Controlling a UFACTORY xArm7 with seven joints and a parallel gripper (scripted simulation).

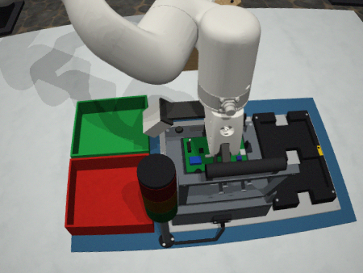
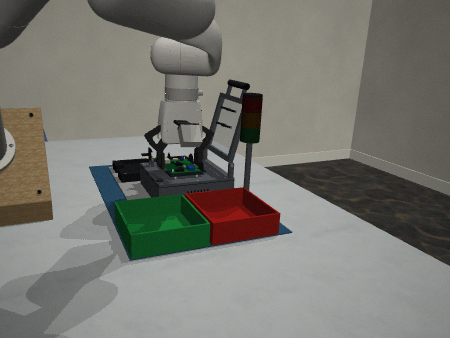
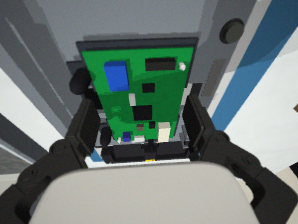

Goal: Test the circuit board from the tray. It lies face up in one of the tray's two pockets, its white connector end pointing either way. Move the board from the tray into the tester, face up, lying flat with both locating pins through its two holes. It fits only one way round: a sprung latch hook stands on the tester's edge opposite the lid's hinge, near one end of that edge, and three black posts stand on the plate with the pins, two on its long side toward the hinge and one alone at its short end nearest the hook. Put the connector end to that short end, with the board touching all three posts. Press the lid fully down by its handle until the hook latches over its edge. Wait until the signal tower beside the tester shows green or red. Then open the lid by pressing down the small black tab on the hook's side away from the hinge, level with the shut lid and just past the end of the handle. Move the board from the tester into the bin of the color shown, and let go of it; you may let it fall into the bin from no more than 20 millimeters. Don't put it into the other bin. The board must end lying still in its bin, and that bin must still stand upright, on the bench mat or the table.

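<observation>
My hand is right at the green circuit board. From my hand the other things lie so: tester plate (1 cm to the left, 1 cm below); tester lid (12 cm ahead, 10 cm above); latch hook (6 cm to the left, 6 cm behind, 1 cm above).
</observation>
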